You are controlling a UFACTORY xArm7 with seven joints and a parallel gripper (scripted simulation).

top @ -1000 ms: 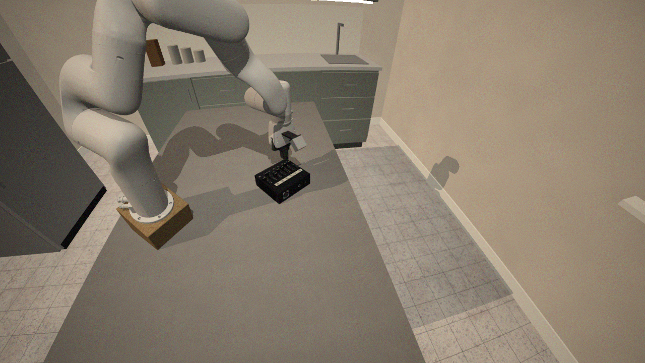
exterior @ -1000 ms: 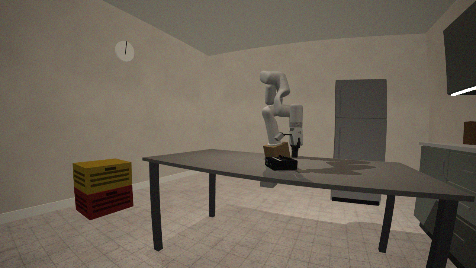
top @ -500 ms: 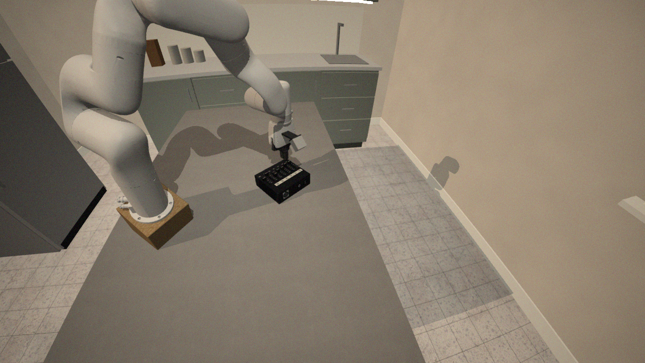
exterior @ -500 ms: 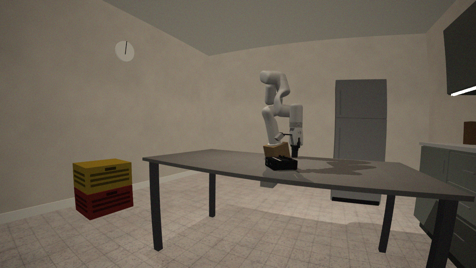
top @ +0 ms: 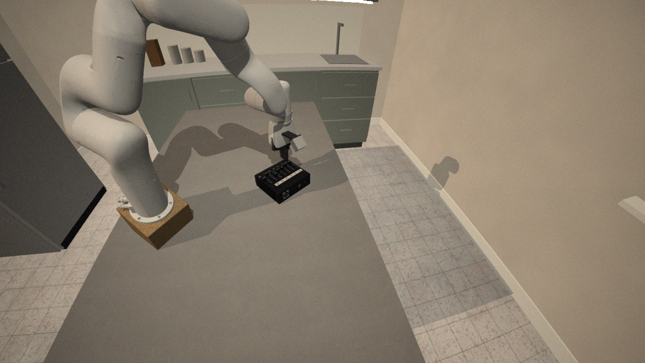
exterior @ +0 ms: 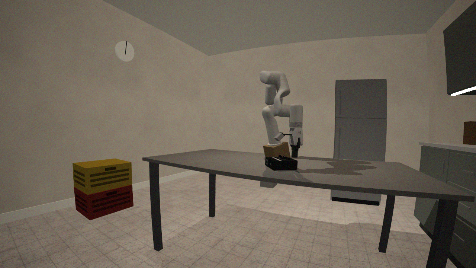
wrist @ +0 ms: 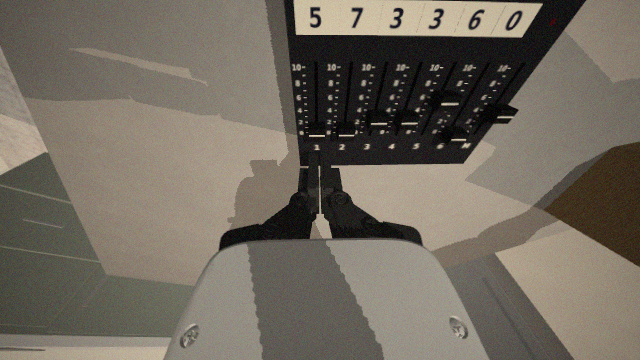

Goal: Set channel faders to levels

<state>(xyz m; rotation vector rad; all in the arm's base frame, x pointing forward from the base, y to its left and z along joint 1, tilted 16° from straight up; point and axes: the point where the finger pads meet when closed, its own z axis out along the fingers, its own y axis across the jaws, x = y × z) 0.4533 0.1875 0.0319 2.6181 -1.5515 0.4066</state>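
The channel 1 fader cap is 10 mm ahead of my hand, 20 mm to the right of it and 30 mm below it. The rest, counted from my hand: channel 2 fader cap (10 mm behind, 30 mm to the right, 30 mm below); then channel 4 fader cap (40 mm behind, 60 mm to the right, 30 mm below); then channel 3 fader cap (20 mm behind, 50 mm to the right, 30 mm below).
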